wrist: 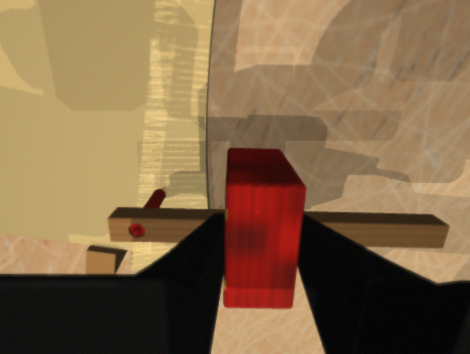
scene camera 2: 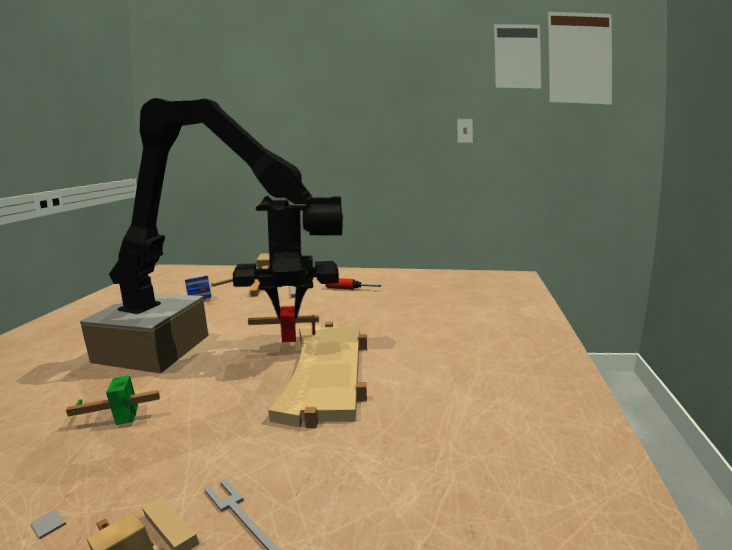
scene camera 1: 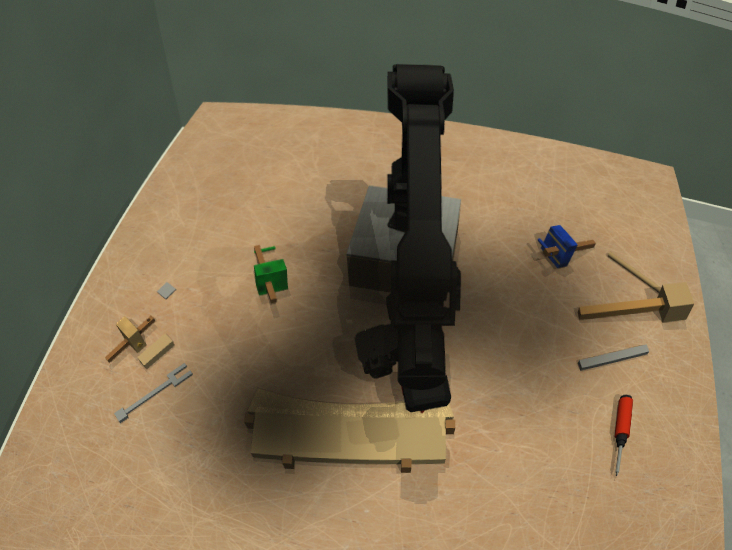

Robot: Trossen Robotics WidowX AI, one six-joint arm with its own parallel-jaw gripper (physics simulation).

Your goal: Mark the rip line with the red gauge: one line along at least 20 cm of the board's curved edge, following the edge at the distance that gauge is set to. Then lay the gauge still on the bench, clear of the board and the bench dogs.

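Pixels of known places: gripper, fingertip midpoint: (wrist: 259, 225) (scene camera 2: 287, 318); arm's base, link origin: (scene camera 2: 139, 307).
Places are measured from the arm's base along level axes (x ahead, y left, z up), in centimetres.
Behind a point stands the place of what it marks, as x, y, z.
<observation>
The red gauge (scene camera 2: 288, 324) @(29.0, 9.6, -3.3) (wrist: 264, 235) @(28.0, 11.1, -1.5) is a red block on a brown beam with a red pin near one end. My gripper (scene camera 2: 288, 308) @(27.8, 11.4, -2.8) (wrist: 259, 225) @(27.8, 11.4, -2.8) is shut on its red block. In the wrist view the beam lies across the board's curved edge, pin end over the board, block beside the edge. Whether the pin or block touches the board is unclear. The pale board (scene camera 1: 349, 434) @(39.5, 5.3, -6.7) (scene camera 2: 331, 378) @(42.2, -0.4, -6.7) (wrist: 75, 165) @(35.7, 14.9, -6.7) lies flat, its curved edge facing the arm's base. Brown bench dogs (scene camera 1: 288, 461) (scene camera 2: 310, 416) (wrist: 101, 261) stand around it. In scene camera 1 the arm hides most of the gauge.
A green gauge (scene camera 1: 271, 276) @(18.1, -19.0, -4.0) (scene camera 2: 121, 399) @(19.3, -21.6, -4.3) and a blue gauge (scene camera 1: 559, 246) @(-8.5, 27.9, -3.8) (scene camera 2: 198, 287) @(-7.4, 25.3, -4.1) lie on the bench. A wooden gauge (scene camera 1: 130, 334) @(40.3, -37.4, -3.6), a wood block (scene camera 1: 156, 350) @(39.4, -33.0, -7.2) and a grey forked tool (scene camera 1: 147, 396) @(48.0, -29.9, -8.2) are at the left. A mallet (scene camera 1: 675, 302) @(-3.7, 54.5, -3.2), grey bar (scene camera 1: 613, 357) @(9.9, 43.9, -7.7) and screwdriver (scene camera 1: 623, 416) @(22.2, 47.7, -6.2) are at the right.
</observation>
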